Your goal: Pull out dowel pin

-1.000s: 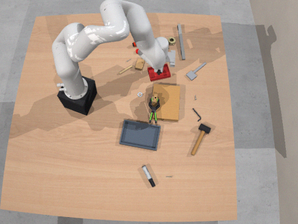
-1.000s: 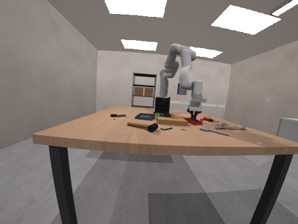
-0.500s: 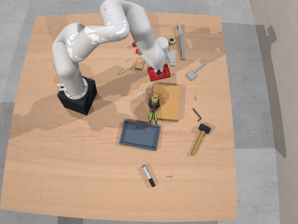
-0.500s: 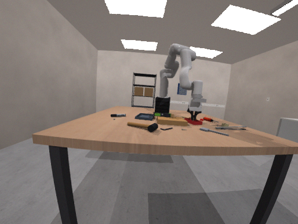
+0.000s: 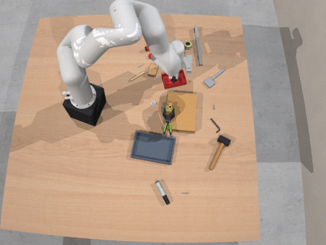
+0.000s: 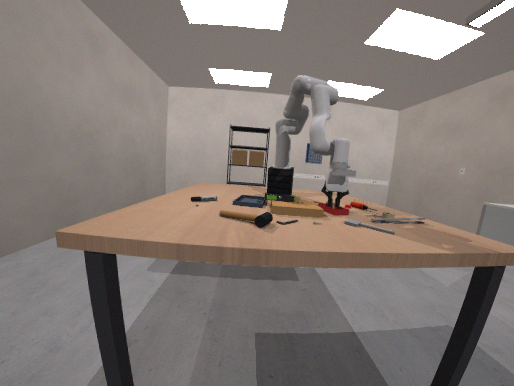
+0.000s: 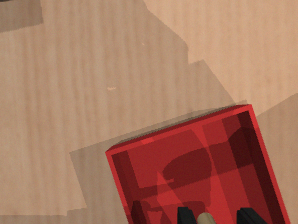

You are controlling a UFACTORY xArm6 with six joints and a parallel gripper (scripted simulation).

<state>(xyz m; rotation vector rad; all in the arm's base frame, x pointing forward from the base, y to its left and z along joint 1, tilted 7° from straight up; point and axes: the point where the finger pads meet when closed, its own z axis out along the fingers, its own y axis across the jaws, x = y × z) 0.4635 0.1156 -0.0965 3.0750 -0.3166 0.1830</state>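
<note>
Now: the dowel pin 2 cm below my hand. Round my hand: small wooden block (4 cm behind, 17 cm to the right); then red cap (11 cm behind, 16 cm to the left, 3 cm below); then red tray (4 cm below).
</note>
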